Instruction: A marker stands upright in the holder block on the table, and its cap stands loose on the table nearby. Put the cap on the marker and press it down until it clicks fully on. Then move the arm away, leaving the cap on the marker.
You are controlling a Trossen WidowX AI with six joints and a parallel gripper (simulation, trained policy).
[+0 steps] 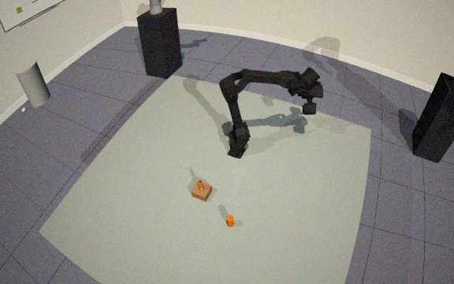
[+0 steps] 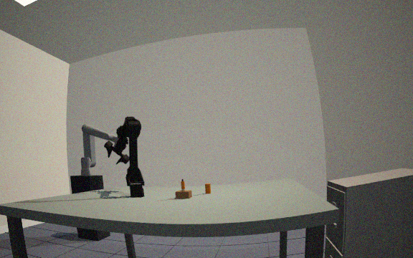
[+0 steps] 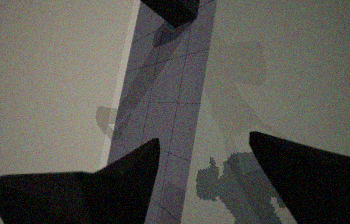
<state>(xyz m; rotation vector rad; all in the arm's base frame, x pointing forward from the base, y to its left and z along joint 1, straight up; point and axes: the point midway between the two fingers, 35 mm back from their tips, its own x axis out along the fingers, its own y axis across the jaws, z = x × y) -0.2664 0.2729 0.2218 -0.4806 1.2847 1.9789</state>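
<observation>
My gripper tip is now 64 cm short of the orange cap, 17 cm above it and 16 cm to the left of it. The rest, counted from my gripper tip: wooden holder block: 56 cm ahead, 32 cm to the right, 18 cm below.
</observation>
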